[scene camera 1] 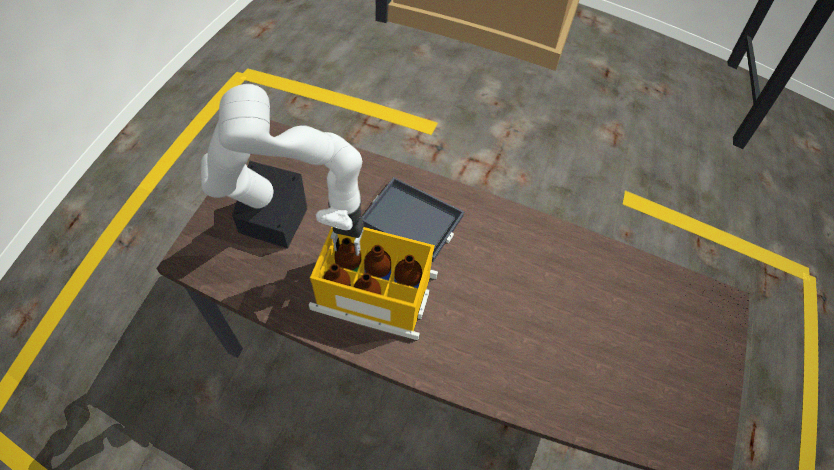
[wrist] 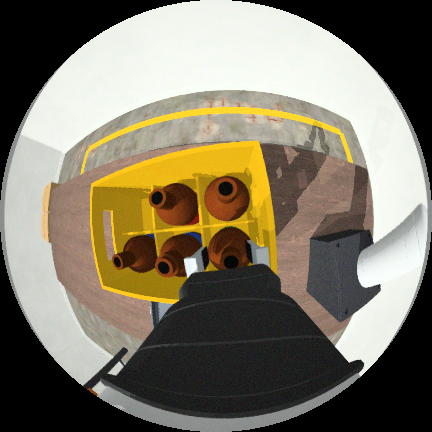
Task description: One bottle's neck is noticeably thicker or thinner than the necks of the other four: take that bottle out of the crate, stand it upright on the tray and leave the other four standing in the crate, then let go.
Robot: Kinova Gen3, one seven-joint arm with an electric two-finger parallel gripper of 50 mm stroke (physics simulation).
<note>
In view: the gripper (wrist: 226, 251), a bottle (scene camera 1: 377, 263), a bottle (wrist: 226, 249), a bottle (wrist: 139, 253), a bottle (wrist: 226, 198) and a bottle (wrist: 176, 203).
</note>
